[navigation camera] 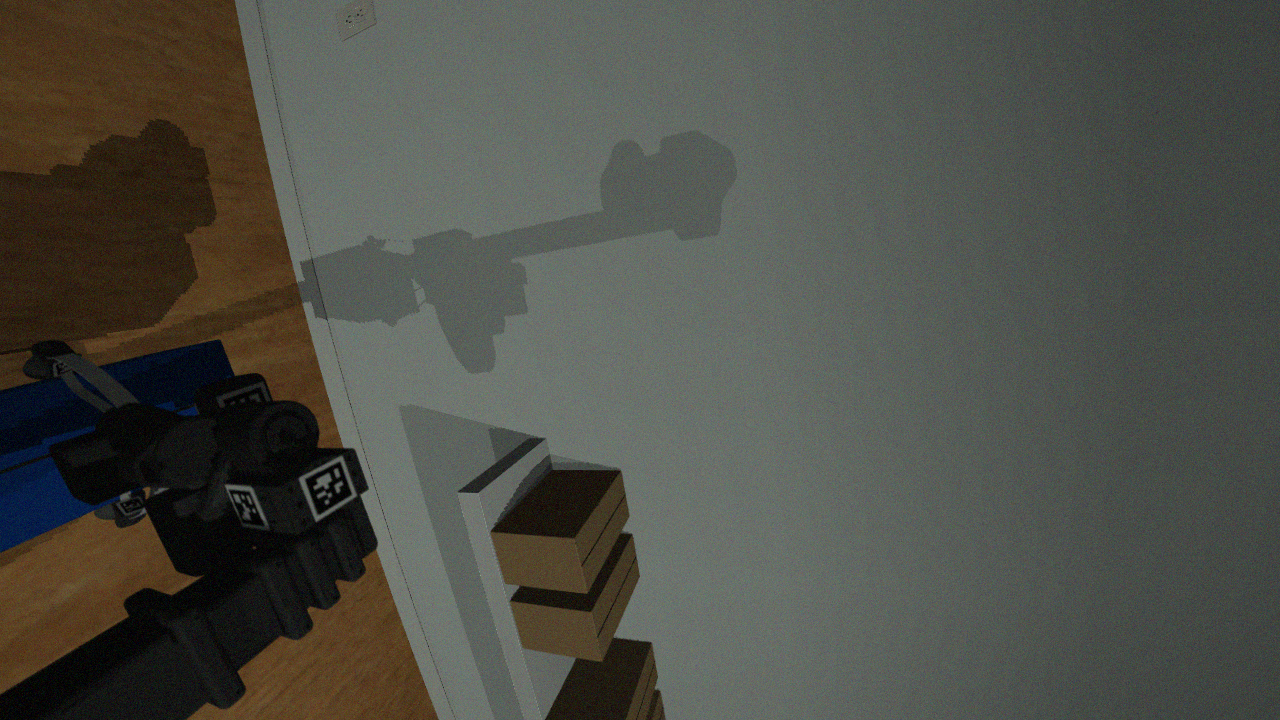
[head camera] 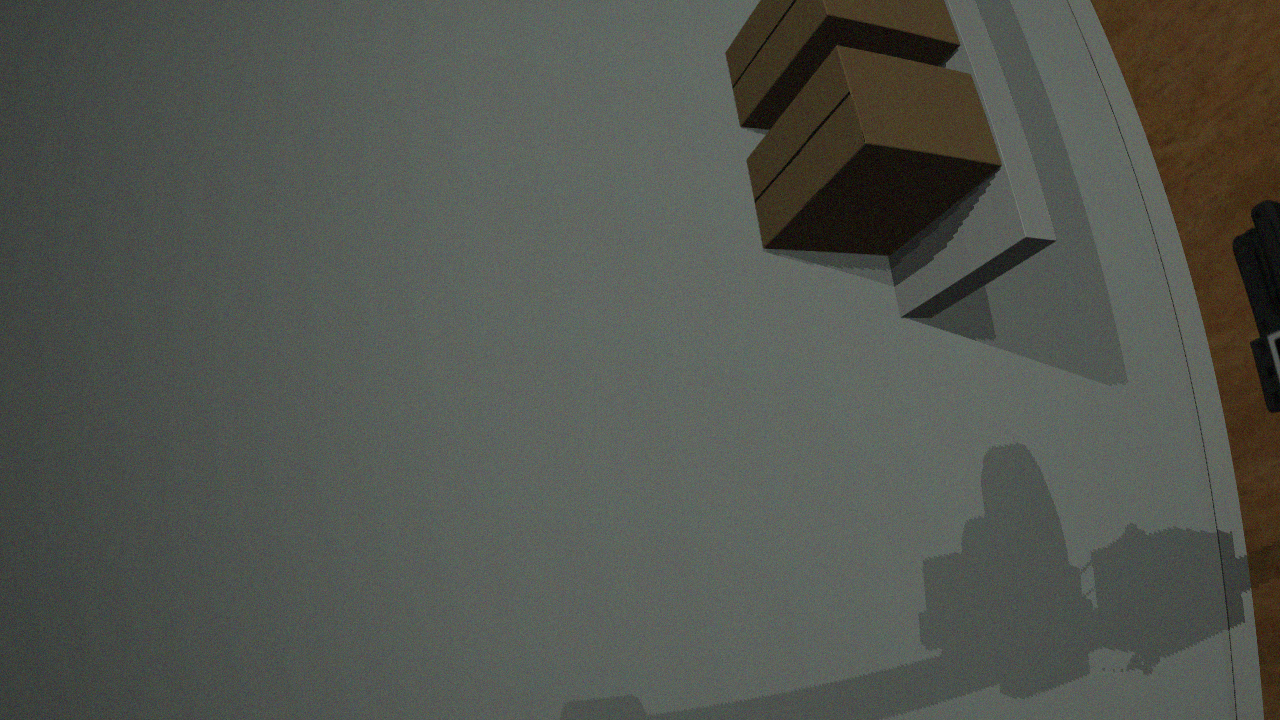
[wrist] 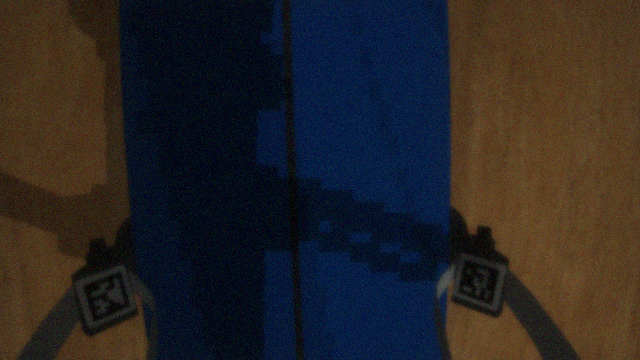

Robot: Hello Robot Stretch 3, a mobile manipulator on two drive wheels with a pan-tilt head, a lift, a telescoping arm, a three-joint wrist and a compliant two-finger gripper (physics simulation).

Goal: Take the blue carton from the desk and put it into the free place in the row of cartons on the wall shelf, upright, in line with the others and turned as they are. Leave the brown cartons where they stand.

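Frame: origin at the robot's base, x ahead, y down, z left, level; centimetres.
Seen in the pictures: gripper, fingertip midpoint: (wrist: 295,238).
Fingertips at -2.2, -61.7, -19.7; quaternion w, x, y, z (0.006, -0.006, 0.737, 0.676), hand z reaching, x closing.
Observation:
A point is followed by its place in that frame, as x, y, z.
The blue carton (navigation camera: 35,505) {-5.9, -66.6, -14.0} (wrist: 370,125) {-4.9, -66.7, -25.2} is between the two fingers of my gripper (navigation camera: 89,434) {-2.2, -61.7, -19.7} (wrist: 295,238) {-2.2, -61.7, -19.7}, one rounded fingertip against each side. My gripper is shut on it and holds it over the wooden floor, apart from the shelf. The wrist hides part of the carton in the navigation view, and its far end is outside that view. The white wall shelf (head camera: 1020,179) {-38.7, -68.4, -59.9} (navigation camera: 497,573) {-49.3, -69.7, -59.4} bears brown cartons. Two of them, a nearest carton (head camera: 926,107) {-46.0, -78.9, -60.1} (navigation camera: 537,559) {-45.5, -79.4, -60.0} and a second carton (head camera: 886,10) {-58.8, -80.0, -59.6} (navigation camera: 556,622) {-59.8, -80.1, -59.5}, stand near its end. A wider gap separates them from further brown cartons (navigation camera: 608,685) {-89.3, -81.3, -69.5}.
The shelf is fixed to the grey wall (head camera: 447,358) {-28.7, -123.8, -86.2} (navigation camera: 895,358) {-19.7, -144.5, -86.5}. My dark wrist and arm (navigation camera: 205,626) {-8.8, -97.7, -11.6} lie beside the shelf end in the navigation view; a dark robot part (head camera: 1262,295) {-9.2, -96.6, -21.5} shows at the head view's right edge. Arm shadows fall on the wall and floor. A wall outlet (navigation camera: 356,17) {70.3, -40.6, -89.5} shows.

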